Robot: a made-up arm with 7 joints. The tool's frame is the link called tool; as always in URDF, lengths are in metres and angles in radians.
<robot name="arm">
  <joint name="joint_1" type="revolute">
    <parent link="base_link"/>
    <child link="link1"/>
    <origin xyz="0 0 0.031" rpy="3.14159 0 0"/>
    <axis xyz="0 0 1"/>
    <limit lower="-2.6" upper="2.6"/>
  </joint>
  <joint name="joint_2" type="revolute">
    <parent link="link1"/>
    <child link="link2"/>
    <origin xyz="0.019 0.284 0.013" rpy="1.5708 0 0"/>
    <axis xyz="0 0 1"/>
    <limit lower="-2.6" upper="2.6"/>
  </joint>
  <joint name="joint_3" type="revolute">
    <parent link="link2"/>
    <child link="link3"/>
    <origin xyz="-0.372 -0.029 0.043" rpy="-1.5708 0 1.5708"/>
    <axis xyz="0 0 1"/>
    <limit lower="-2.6" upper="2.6"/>
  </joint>
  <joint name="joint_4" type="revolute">
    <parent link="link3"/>
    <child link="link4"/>
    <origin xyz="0.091 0.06 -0.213" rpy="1.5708 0 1.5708"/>
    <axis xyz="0 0 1"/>
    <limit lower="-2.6" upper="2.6"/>
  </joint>
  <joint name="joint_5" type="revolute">
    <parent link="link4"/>
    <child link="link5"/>
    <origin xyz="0.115 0.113 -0.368" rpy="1.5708 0 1.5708"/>
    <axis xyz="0 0 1"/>
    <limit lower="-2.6" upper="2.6"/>
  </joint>
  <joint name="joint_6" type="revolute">
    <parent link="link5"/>
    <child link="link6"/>
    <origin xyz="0.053 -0.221 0.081" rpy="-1.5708 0 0"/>
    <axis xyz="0 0 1"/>
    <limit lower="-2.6" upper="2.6"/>
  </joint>
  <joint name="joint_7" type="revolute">
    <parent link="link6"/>
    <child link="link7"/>
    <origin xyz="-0.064 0.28 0.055" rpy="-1.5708 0 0"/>
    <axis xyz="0 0 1"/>
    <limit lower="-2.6" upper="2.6"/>
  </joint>
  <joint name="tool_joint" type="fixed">
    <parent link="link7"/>
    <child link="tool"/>
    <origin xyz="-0.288 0.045 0.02" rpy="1.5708 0 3.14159"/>
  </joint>
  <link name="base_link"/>
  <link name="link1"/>
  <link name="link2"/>
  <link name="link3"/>
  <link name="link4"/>
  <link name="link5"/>
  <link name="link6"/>
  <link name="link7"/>
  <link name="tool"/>
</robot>
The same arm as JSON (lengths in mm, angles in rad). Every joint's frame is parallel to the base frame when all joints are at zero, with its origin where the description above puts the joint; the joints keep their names.
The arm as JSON. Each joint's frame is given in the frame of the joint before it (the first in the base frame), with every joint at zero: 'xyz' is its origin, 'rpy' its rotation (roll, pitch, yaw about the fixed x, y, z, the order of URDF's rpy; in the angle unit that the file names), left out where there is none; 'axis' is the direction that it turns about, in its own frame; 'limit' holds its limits. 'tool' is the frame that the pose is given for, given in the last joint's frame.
{"units": {"length": "mm", "angle": "rad"}, "joints": [
  {"name": "joint_1", "type": "revolute", "origin": {"xyz": [0.0, 0.0, 31.0]}, "axis": [0.0, 0.0, -1.0], "limit": {"lower": -2.6, "upper": 2.6}},
  {"name": "joint_2", "type": "revolute", "origin": {"xyz": [19.0, -284.0, -13.0]}, "axis": [0.0, 1.0, 0.0], "limit": {"lower": -2.6, "upper": 2.6}},
  {"name": "joint_3", "type": "revolute", "origin": {"xyz": [-372.0, 43.0, 29.0]}, "axis": [-1.0, 0.0, 0.0], "limit": {"lower": -2.6, "upper": 2.6}},
  {"name": "joint_4", "type": "revolute", "origin": {"xyz": [213.0, -60.0, -91.0]}, "axis": [0.0, 0.0, -1.0], "limit": {"lower": -2.6, "upper": 2.6}},
  {"name": "joint_5", "type": "revolute", "origin": {"xyz": [-113.0, -115.0, 368.0]}, "axis": [0.0, -1.0, 0.0], "limit": {"lower": -2.6, "upper": 2.6}},
  {"name": "joint_6", "type": "revolute", "origin": {"xyz": [-53.0, -81.0, 221.0]}, "axis": [0.0, 0.0, -1.0], "limit": {"lower": -2.6, "upper": 2.6}},
  {"name": "joint_7", "type": "revolute", "origin": {"xyz": [64.0, 280.0, -55.0]}, "axis": [0.0, 1.0, 0.0], "limit": {"lower": -2.6, "upper": 2.6}}
], "tool": {"origin": {"xyz": [288.0, 20.0, 45.0], "rpy": [0.0, 0.0, 0.0]}}}

